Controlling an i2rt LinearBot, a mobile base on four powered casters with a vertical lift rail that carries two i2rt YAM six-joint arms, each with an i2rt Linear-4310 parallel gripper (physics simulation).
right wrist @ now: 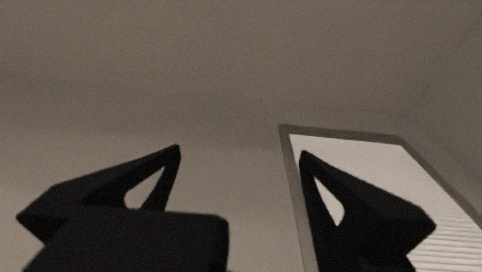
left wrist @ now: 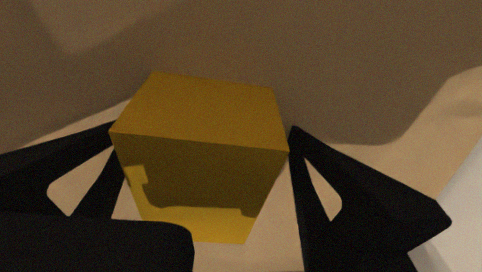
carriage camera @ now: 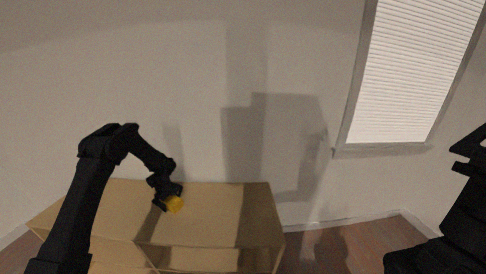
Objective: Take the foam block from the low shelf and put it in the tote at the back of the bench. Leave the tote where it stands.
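Places are measured from the left arm's base along level axes (x ahead, y left, z up), in centimetres.
Pixels of known places: left gripper, fingertip midpoint: (left wrist: 214, 129); right gripper, fingertip midpoint: (right wrist: 239, 153).
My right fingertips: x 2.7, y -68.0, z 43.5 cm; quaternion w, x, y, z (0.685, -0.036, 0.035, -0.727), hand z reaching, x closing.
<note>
Behind a point stands the place of what it marks.
The yellow foam block (carriage camera: 175, 204) @[x 38.0, y -4.3, z -9.2 cm] (left wrist: 202, 112) @[x 42.4, y 3.1, z -10.7 cm] stands on top of the low wooden shelf (carriage camera: 215, 215) @[x 36.0, y -23.2, z -13.5 cm] (left wrist: 360, 100) @[x 49.9, y -0.4, z -13.5 cm], at the lower left in the carriage view. My left gripper (carriage camera: 168, 196) @[x 41.4, y -0.1, z -13.5 cm] (left wrist: 214, 129) @[x 41.4, y -0.1, z -13.5 cm] is open, with its fingertips at the two sides of the block in the left wrist view. The block hides part of the left-hand fingertip there. Whether the fingers touch it I cannot tell. My right gripper (carriage camera: 452, 158) (right wrist: 239, 153) @[x 2.7, y -68.0, z 43.5 cm] is open and empty, raised at the right edge of the carriage view. The tote and the bench do not show.
A plain wall (carriage camera: 200, 75) @[x 61.8, y -16.2, z 46.2 cm] stands behind the shelf. A window with blinds (carriage camera: 415, 70) @[x 61.8, y -136.7, z 56.9 cm] (right wrist: 360, 165) @[x 61.8, y -136.3, z 103.6 cm] is at the right. Wooden floor (carriage camera: 370, 240) @[x 43.9, y -147.3, z -74.5 cm] shows right of the shelf. Open compartments (carriage camera: 205, 258) @[x 28.6, y -16.3, z -40.1 cm] lie under the shelf's top board. Arm shadows fall across the wall and top board.
</note>
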